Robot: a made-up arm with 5 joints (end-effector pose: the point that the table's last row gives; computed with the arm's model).
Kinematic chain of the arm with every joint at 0, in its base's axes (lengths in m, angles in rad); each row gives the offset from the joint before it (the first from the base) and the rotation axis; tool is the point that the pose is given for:
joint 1: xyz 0 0 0.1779 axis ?
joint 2: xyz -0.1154 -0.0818 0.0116 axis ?
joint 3: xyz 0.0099 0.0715 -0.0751 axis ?
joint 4: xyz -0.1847 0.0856 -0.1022 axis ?
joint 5: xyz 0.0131 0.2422 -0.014 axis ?
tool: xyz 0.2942 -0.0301 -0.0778
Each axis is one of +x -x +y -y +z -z.
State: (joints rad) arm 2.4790 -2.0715 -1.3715 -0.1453 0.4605
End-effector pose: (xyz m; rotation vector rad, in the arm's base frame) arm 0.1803 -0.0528 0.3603 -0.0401 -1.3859 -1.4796
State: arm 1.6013 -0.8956 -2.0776 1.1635 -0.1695
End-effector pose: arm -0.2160 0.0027 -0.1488 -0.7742 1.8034 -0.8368
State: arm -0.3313 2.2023 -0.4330 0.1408 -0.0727
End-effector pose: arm -0.4348 -0.1615 -0.2167 -0.3812 -0.2591 2.2133
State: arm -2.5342 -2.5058 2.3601 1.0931 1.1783
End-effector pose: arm -0.2005 0.2040 0.0947 -1.7743 0.0660 -1.3177
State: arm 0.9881 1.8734 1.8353 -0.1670 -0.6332
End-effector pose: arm -0.6821 -0.0362 0.3243 0.9886 -0.6700 2.1154
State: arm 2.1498 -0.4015 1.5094 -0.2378 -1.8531
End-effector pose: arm 0.2138 -0.5372 -0.1107 1.8891 -0.8052 -1.5656
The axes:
joint 1: -x
joint 2: +z
joint 3: -y
joint 4: -x
joint 5: -z

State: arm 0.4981 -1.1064 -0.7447 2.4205 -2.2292
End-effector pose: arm -0.5729 0.1426 -0.0195 0.5232 2.7144 0.6854
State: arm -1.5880 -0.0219 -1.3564 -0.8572 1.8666
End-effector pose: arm -0.3429 -0.1789 0.3046 -0.0950 2.4625 -0.2085
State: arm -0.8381 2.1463 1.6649 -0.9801 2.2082
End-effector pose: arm -0.4190 0.2677 -0.1528 1.4389 1.1179 1.4075
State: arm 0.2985 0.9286 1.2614 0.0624 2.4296
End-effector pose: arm -0.2512 -0.0466 -0.3500 1.1233 -0.1033 -1.2755
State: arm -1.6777 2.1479 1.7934 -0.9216 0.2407
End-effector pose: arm -0.3966 -0.0257 -0.0563 -1.2709 1.1638 -1.0483
